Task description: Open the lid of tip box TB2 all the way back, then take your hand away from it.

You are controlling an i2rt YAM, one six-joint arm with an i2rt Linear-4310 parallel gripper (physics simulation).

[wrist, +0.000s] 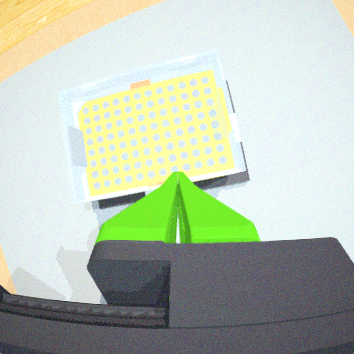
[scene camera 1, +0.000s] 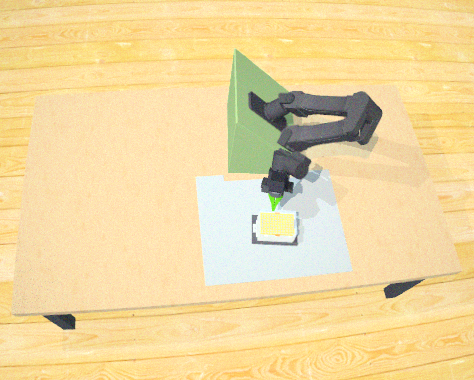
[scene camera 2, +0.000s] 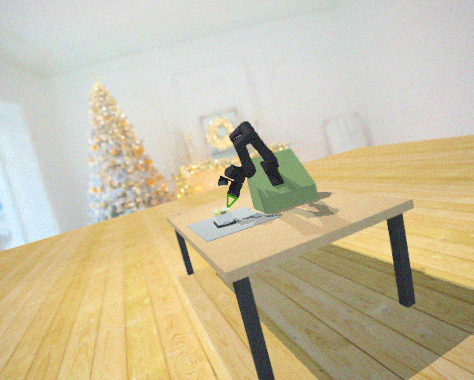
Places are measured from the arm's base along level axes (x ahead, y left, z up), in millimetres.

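Pixels of known places: gripper, between the fingertips: (wrist: pixel 177 179) (scene camera 1: pixel 273 210) (scene camera 2: pixel 227 207); arm's base, origin of its link: (scene camera 1: pixel 267 114) (scene camera 2: pixel 271 172).
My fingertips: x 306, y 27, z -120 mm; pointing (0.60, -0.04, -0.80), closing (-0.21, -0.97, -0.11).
Ahead of a thing's pixels: the offset from my fingertips to its top centre. "pt": to the spot under its first point. Level surfaces: height alone.
The tip box {dx +40, dy +15, dz +3 mm} (scene camera 1: pixel 276 224) (scene camera 2: pixel 225 219) (wrist: pixel 150 135), with no readable TB2 label, stands on the pale mat. It has a yellow rack with rows of holes, white sides and a dark base. Its clear lid {pt dx +52, dy +72, dz +2 mm} (wrist: pixel 65 130) appears to lie down over the rack, which shows through it; the lid's exact angle is hard to tell. My gripper (scene camera 1: pixel 273 209) (scene camera 2: pixel 228 206) (wrist: pixel 177 179) is shut and empty. Its green fingertips are at the box's arm-side edge and overlap that edge in the wrist view. Whether they touch the lid cannot be told. The fingers hide part of this edge.
The pale mat {dz -75 mm} (scene camera 1: pixel 225 265) (scene camera 2: pixel 202 232) (wrist: pixel 290 65) lies on the wooden table {dz -78 mm} (scene camera 1: pixel 115 200) (scene camera 2: pixel 320 225). A large green wedge-shaped block (scene camera 1: pixel 245 150) (scene camera 2: pixel 295 170) stands behind the mat and carries the arm's base. The arm bends out over the table to one side.
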